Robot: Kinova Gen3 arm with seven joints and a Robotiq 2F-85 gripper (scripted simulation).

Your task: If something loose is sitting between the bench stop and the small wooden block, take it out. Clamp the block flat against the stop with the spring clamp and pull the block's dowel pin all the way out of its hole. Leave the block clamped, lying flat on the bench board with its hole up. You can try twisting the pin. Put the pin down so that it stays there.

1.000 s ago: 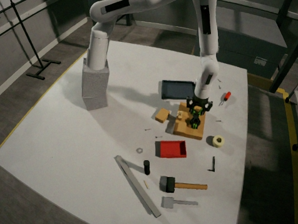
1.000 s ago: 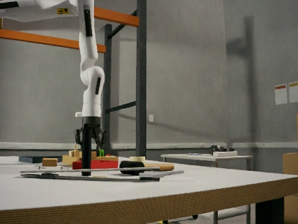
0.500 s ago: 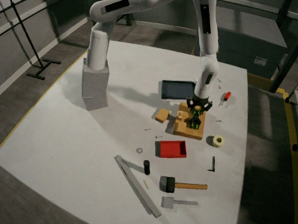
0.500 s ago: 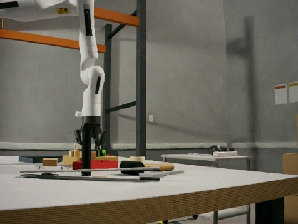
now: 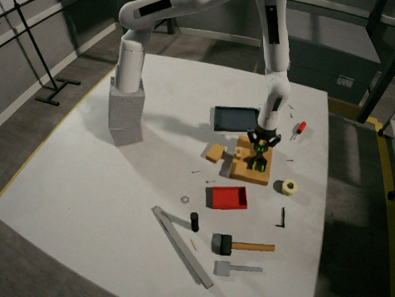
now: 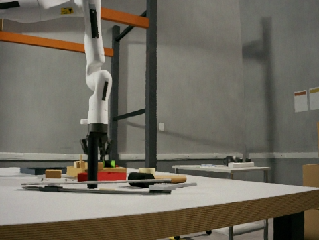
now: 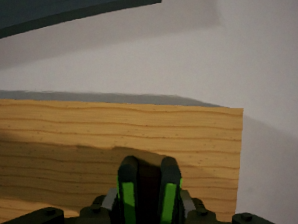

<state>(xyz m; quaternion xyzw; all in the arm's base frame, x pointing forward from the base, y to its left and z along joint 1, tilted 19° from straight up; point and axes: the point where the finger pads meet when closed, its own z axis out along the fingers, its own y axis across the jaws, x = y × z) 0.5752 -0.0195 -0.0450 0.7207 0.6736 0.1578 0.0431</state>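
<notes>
Right now my hand is 40 mm to the left of the wooden bench board, 30 mm past it and 30 mm above it. From my hand the other things lie so: pale wooden block (80 mm behind, 40 mm to the right, 10 mm below); then tan wooden block (180 mm behind, 40 mm to the right, 40 mm below); then dowel pin (80 mm behind, 40 mm to the right, 10 mm above).
</notes>
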